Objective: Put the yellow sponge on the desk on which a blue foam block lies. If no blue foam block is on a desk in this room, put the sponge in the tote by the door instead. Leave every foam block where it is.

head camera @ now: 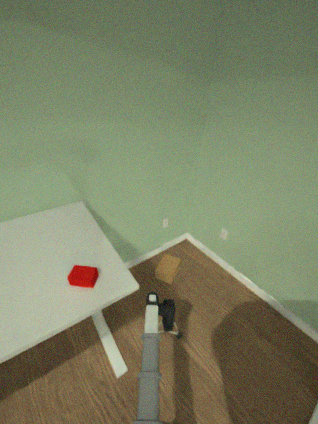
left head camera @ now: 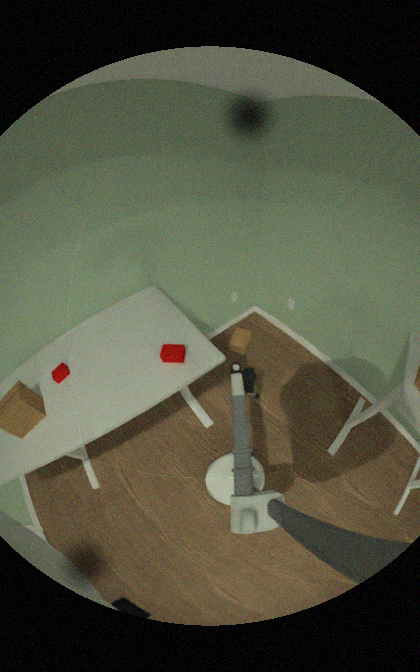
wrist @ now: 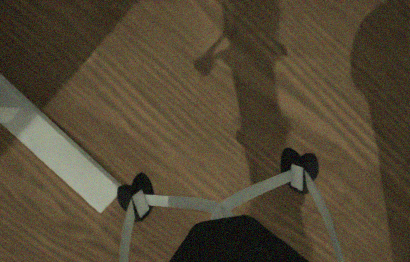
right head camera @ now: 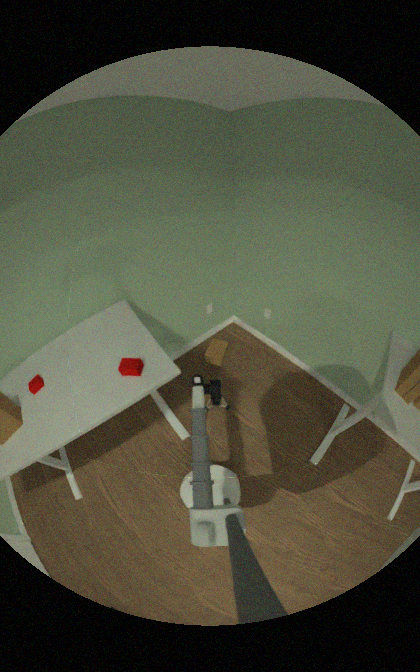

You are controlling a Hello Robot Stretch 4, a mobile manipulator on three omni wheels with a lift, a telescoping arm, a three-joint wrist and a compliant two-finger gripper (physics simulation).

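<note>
My gripper (wrist: 216, 175) is open and empty, pointing down over the wood floor beside a white desk leg. In the head camera view it hangs at the arm's end, right of the left desk (head camera: 35, 250) (left head camera: 115, 325) (right head camera: 85, 345). On that desk lies a red block (head camera: 83, 276) (left head camera: 173, 353) (right head camera: 131, 367) near the right corner, and a second, smaller red block (left head camera: 61, 373) (right head camera: 36, 384) farther left. Part of another desk (left head camera: 407, 400) (right head camera: 395, 395) shows at the right edge. No yellow sponge, blue foam block or tote shows in these views.
A cardboard box (left head camera: 21, 410) (right head camera: 9, 420) stands on the left desk. A small brown box (head camera: 168, 268) (left head camera: 240, 340) (right head camera: 216, 352) is on the floor by the room corner. Brown boxes (right head camera: 411, 381) stand on the right desk. A dark flat object (left head camera: 131, 607) lies at the lower left.
</note>
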